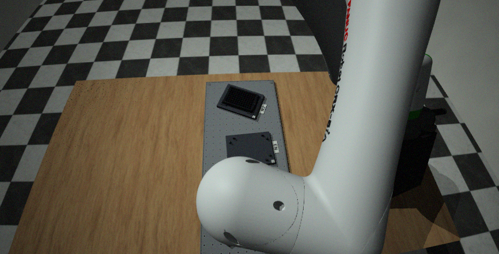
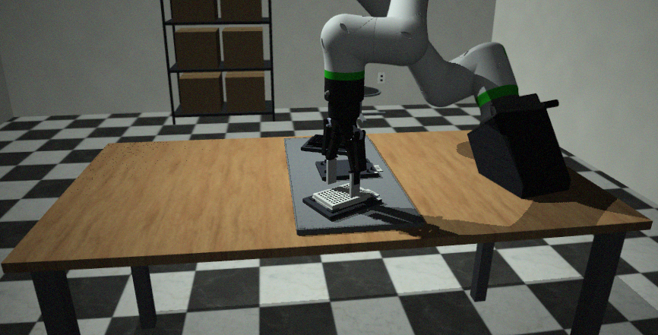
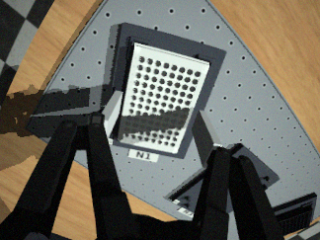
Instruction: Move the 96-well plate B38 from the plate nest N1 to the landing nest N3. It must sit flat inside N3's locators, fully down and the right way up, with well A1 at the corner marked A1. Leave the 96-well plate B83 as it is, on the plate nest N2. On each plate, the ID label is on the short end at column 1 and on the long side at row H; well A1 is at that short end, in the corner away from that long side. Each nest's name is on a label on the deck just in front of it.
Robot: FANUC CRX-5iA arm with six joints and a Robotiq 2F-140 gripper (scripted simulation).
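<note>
My hand is 4 cm above the white 96-well plate B38. The rest, counted from my hand: landing nest N3: 5 cm behind, 21 cm to the right, 6 cm below; plate nest N1: 6 cm below; N1 label: 9 cm behind, 5 cm to the right, 6 cm below.
</note>
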